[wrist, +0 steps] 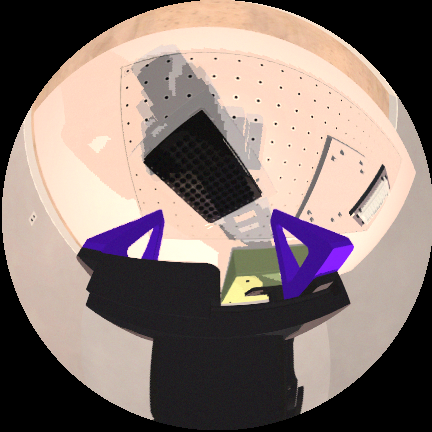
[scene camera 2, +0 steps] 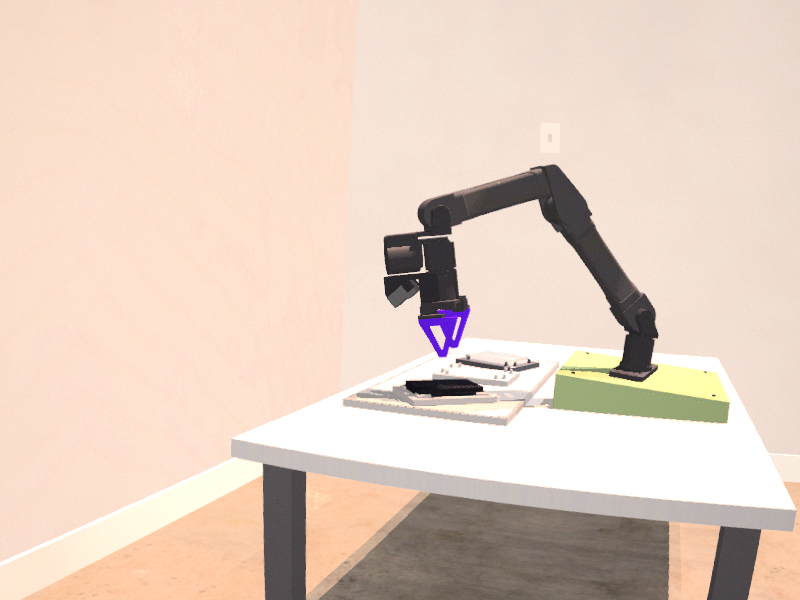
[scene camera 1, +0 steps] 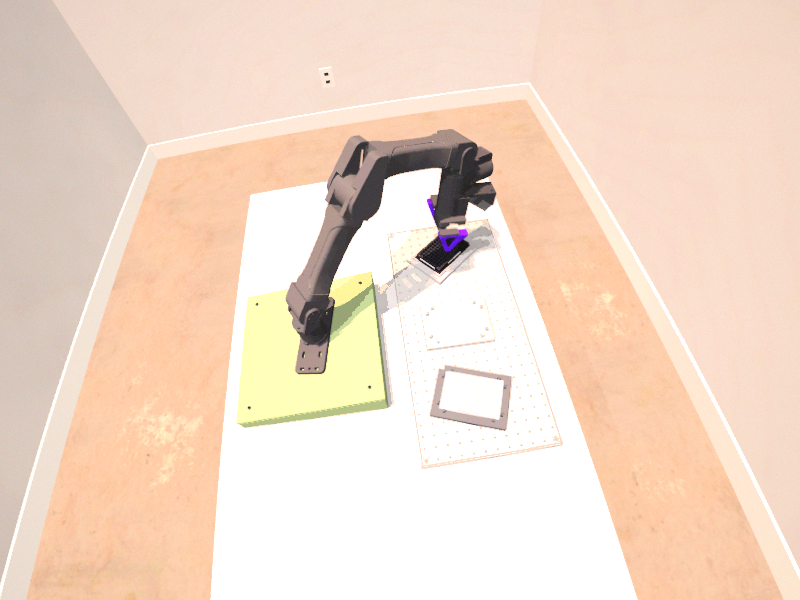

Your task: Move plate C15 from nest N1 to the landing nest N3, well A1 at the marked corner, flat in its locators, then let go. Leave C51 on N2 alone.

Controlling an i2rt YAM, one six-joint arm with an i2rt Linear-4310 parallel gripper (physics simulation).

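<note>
A black well plate point(scene camera 1: 436, 255) point(scene camera 2: 443, 387) point(wrist: 200, 170) lies on a pale nest point(scene camera 1: 441, 279) at the far end of the pegboard, turned at an angle. My gripper point(scene camera 1: 443, 237) point(scene camera 2: 448, 351) point(wrist: 217, 214) is open and empty above this plate, with its purple fingers wide apart and clear of it. A pale nest point(scene camera 1: 457, 326) point(scene camera 2: 474, 373) point(wrist: 335, 180) with small corner posts stands in the middle and bears no plate. A white plate point(scene camera 1: 473, 393) point(scene camera 2: 497, 356) point(wrist: 375, 202) sits in a dark grey nest point(scene camera 1: 468, 421) beyond it. Plate and nest labels and the A1 mark are not readable.
The nests stand on a perforated pegboard point(scene camera 1: 536, 413) on the white table point(scene camera 1: 323, 516) point(scene camera 2: 581, 458). The arm's base is on a yellow-green block point(scene camera 1: 277, 387) point(scene camera 2: 639, 403) beside the board. Walls stand beyond the table.
</note>
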